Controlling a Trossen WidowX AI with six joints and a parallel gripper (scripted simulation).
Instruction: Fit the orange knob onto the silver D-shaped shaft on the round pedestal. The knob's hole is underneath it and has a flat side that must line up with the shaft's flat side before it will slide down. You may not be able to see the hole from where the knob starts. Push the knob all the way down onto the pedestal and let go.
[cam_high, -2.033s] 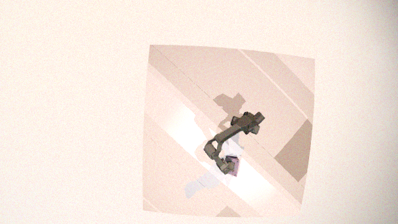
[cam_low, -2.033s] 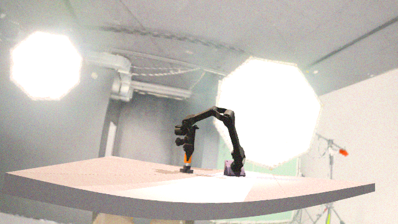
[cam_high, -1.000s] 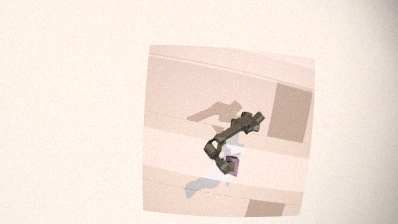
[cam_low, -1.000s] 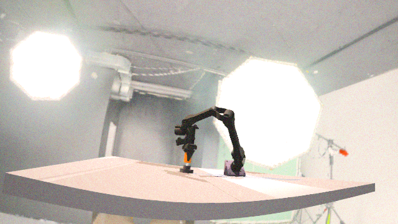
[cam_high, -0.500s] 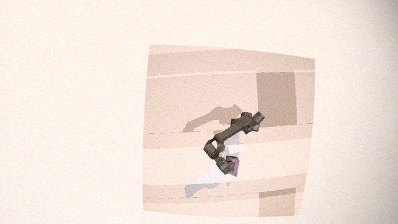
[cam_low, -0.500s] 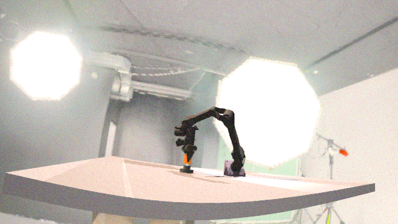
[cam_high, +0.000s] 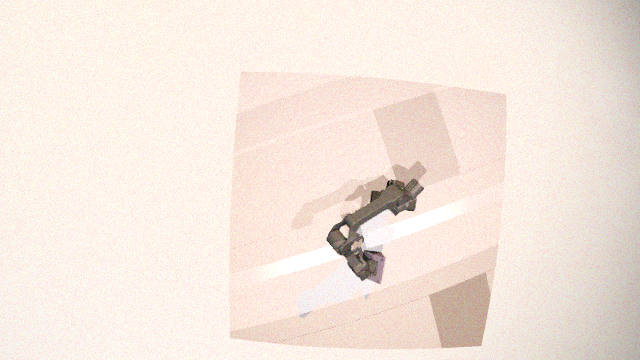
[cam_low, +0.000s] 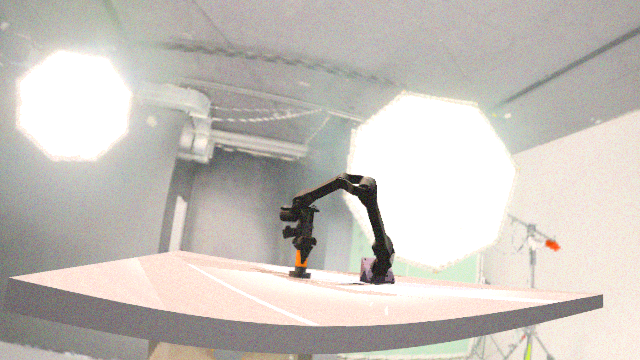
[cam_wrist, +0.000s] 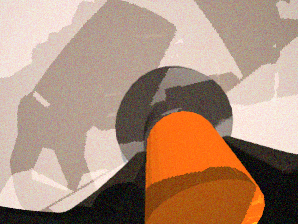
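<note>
My gripper tip is 2 cm above the dark round pedestal. Round my gripper tip: orange knob (3 cm above).
</note>
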